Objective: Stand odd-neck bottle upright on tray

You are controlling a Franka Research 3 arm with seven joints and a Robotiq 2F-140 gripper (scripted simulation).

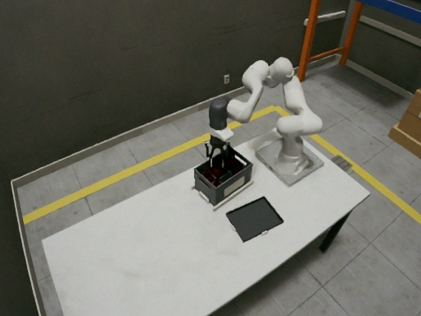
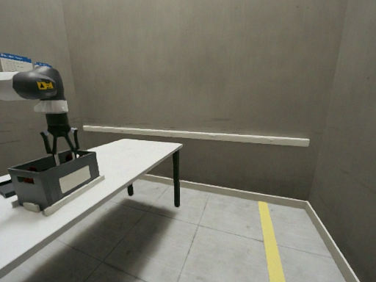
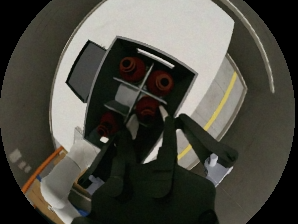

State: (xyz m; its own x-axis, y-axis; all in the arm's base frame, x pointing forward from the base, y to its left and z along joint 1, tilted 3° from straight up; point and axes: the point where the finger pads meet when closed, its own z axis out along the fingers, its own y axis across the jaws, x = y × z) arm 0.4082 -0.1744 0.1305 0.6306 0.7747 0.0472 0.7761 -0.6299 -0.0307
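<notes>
Now: the dark grey crate 90 mm below my hand, 50 mm to the left of it and 10 mm behind it. From my hand the other things lie so: flat black tray (330 mm to the left, 160 mm below, 10 mm behind).
</notes>
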